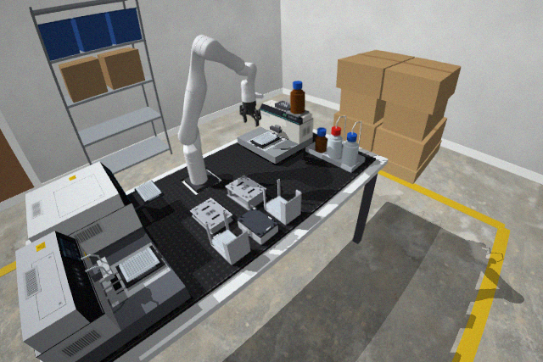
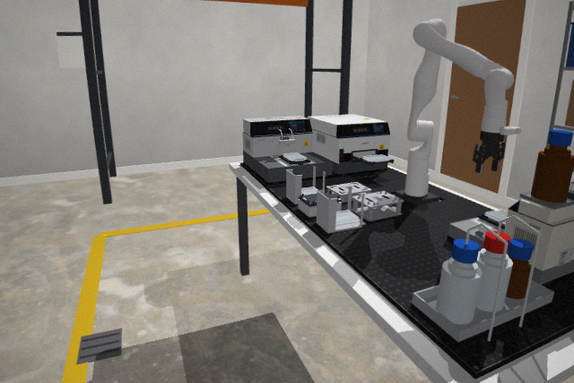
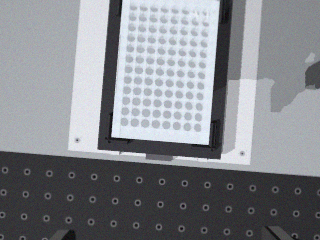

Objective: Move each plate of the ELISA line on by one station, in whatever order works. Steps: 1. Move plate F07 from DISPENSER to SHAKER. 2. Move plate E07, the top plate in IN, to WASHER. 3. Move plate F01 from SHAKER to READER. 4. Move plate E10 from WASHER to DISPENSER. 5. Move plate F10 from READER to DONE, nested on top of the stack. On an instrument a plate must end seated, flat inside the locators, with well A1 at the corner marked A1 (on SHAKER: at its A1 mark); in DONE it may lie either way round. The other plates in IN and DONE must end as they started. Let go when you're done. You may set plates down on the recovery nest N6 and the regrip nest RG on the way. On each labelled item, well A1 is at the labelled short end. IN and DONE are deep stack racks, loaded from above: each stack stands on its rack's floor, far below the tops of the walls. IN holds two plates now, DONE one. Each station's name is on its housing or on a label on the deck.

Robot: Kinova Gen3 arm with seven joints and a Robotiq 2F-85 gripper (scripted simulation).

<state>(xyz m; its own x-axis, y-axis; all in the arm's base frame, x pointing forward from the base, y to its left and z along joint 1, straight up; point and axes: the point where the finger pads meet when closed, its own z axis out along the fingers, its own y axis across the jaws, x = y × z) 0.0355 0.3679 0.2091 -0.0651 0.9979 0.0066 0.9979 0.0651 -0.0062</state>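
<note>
Right now the dispenser stage is 10 mm behind my hand, 110 mm to the left of it and 150 mm below it. The rest, counted from my hand: dispenser deck (120 mm to the left, 190 mm below); brown bottle (110 mm ahead, 280 mm to the left, 70 mm above); dispenser (280 mm to the left, 130 mm below).
</note>
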